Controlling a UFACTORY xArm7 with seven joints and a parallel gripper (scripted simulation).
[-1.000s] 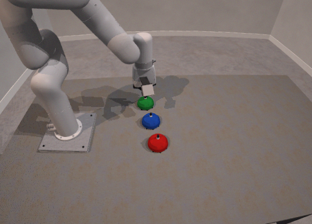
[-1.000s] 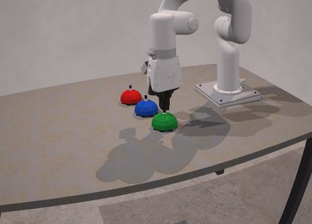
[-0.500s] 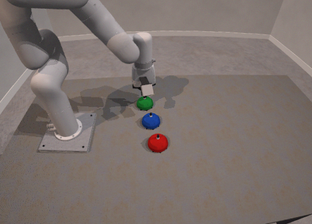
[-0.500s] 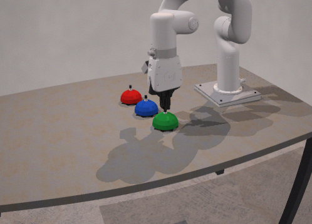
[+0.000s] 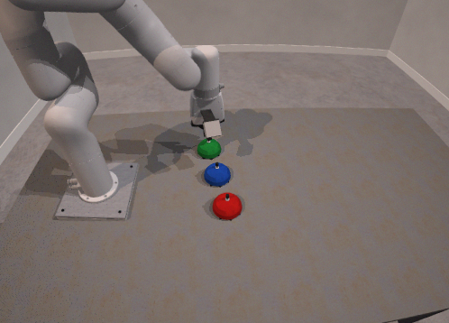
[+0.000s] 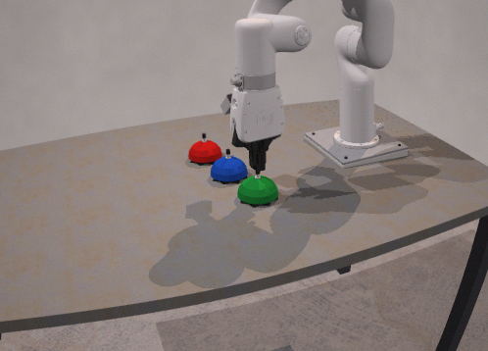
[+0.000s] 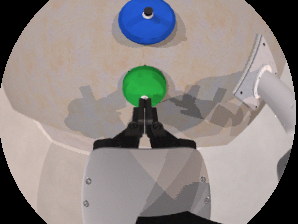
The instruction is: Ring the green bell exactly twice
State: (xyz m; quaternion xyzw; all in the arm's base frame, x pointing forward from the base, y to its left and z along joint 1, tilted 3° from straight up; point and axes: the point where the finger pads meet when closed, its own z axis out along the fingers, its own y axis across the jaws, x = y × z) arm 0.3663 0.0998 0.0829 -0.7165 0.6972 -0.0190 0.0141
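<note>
The green bell is 5 cm below my hand. Round my hand: red bell (24 cm to the right, 5 cm below, 1 cm ahead); blue bell (12 cm to the right, 5 cm below).
</note>
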